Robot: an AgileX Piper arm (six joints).
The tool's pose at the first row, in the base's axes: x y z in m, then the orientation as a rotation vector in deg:
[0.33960 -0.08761 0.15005 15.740 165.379 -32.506]
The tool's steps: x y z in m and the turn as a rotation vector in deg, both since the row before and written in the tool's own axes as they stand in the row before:
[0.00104 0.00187 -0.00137 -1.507 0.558 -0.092]
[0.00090 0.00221 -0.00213 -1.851 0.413 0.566]
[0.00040 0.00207 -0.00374 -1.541 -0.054 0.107]
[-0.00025 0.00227 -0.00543 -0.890 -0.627 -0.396]
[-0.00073 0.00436 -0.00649 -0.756 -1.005 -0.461]
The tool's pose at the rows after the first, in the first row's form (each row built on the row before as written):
[0.33880 -0.08523 0.15041 15.589 166.239 -30.329]
[0.33809 -0.08229 0.15145 16.281 166.797 -27.527]
[0.33762 -0.07906 0.15424 16.201 166.944 -25.247]
[0.33754 -0.07530 0.15877 15.315 166.557 -24.012]
[0.33808 -0.06938 0.16390 14.254 165.788 -22.996]

